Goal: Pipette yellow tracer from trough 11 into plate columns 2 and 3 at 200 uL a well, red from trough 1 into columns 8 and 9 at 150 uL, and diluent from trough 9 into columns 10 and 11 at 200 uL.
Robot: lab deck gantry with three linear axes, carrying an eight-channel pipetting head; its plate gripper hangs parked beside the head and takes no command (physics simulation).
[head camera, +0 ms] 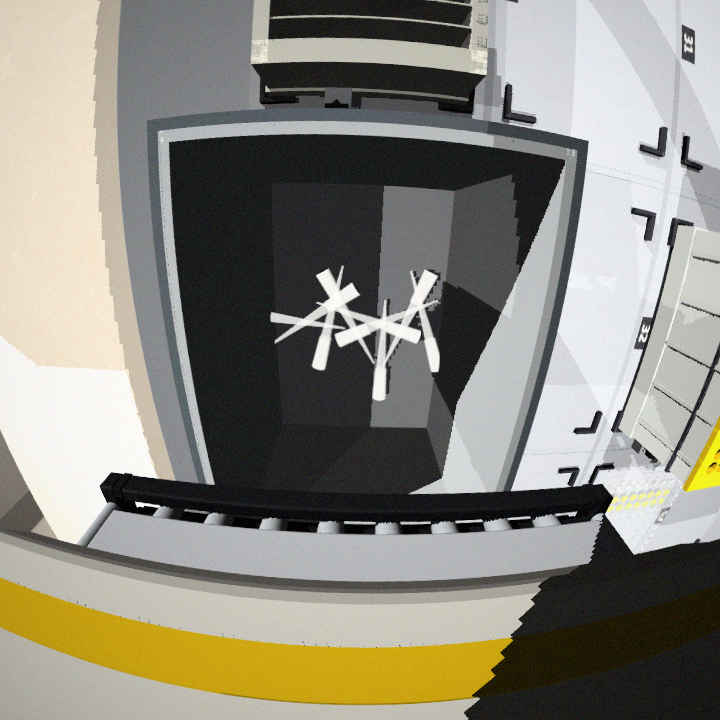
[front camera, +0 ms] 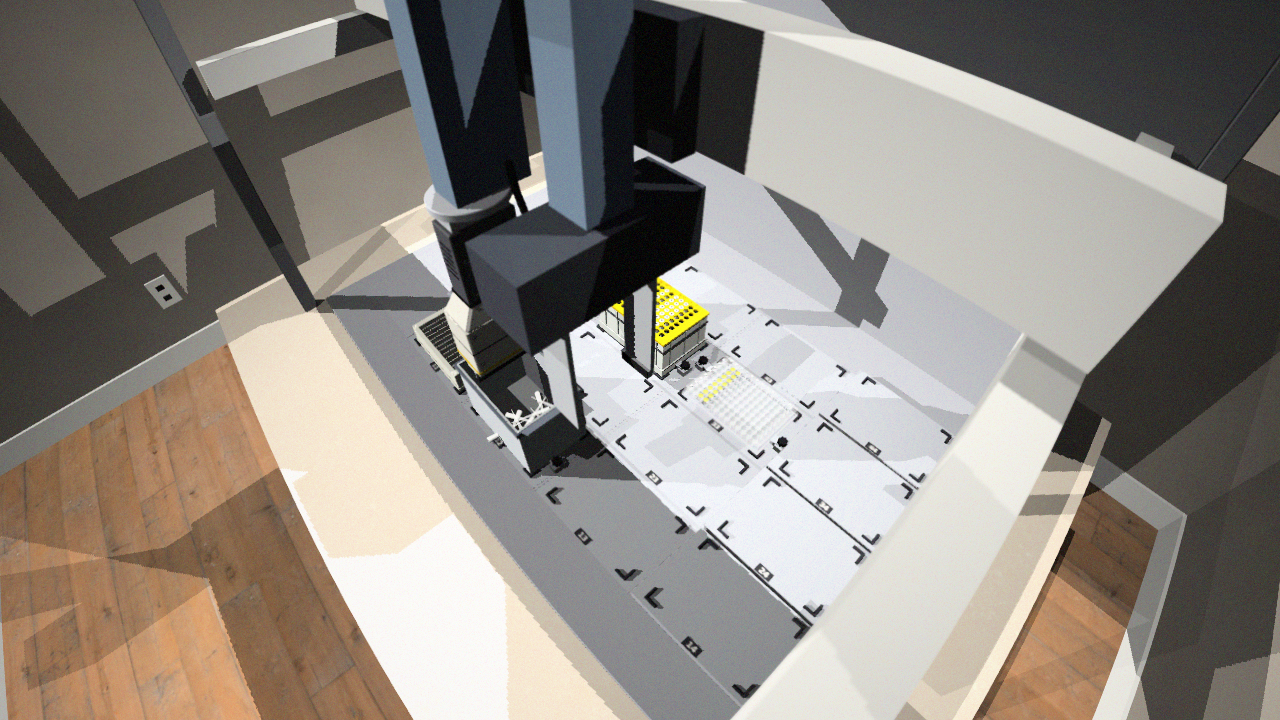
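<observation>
The pipetting head (front camera: 471, 335) is over the grey waste bin (front camera: 550, 440) (head camera: 158, 201). Its short nozzles (head camera: 386, 526) show no tips. Several loose white tips (front camera: 528, 414) (head camera: 379, 382) lie crossed in the bin. The clear plate (front camera: 756, 407) (head camera: 638, 533) has two neighbouring columns of yellow wells near one end; its other wells look colourless. The trough rack (front camera: 433, 333) (head camera: 369, 53) stands beyond the bin, and its liquids are hidden. My plate gripper (front camera: 608, 394) hangs beside the head with its paddles wide apart and nothing between them.
A yellow-topped tip rack (front camera: 687, 315) (head camera: 707, 463) stands between the bin's side of the deck and the plate, partly hidden by a gripper paddle in the front view. Small black corner brackets mark the deck positions. A pale frame beam (front camera: 966, 197) crosses the upper right.
</observation>
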